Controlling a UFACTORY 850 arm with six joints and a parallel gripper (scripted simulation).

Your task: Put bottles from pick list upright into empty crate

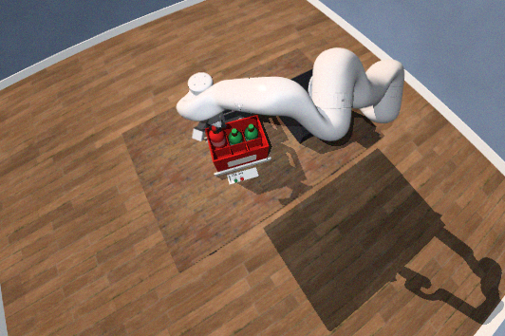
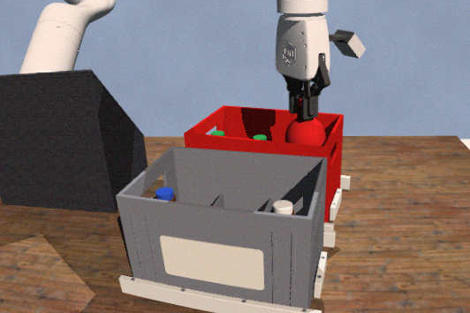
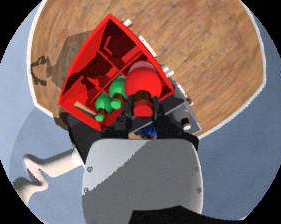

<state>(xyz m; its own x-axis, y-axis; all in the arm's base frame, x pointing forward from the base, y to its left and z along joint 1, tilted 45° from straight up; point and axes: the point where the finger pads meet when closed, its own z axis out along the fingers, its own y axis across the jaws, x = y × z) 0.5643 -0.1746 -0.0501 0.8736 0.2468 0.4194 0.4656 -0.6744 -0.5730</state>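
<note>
Right now the red-capped bottle is 7 cm below my hand. The rest, counted from my hand: grey crate: 15 cm to the right, 15 cm below, 13 cm behind; then red crate: 15 cm below, 8 cm to the left, 6 cm behind; then green-capped bottle: 15 cm below, 8 cm behind, 4 cm to the left.
</note>
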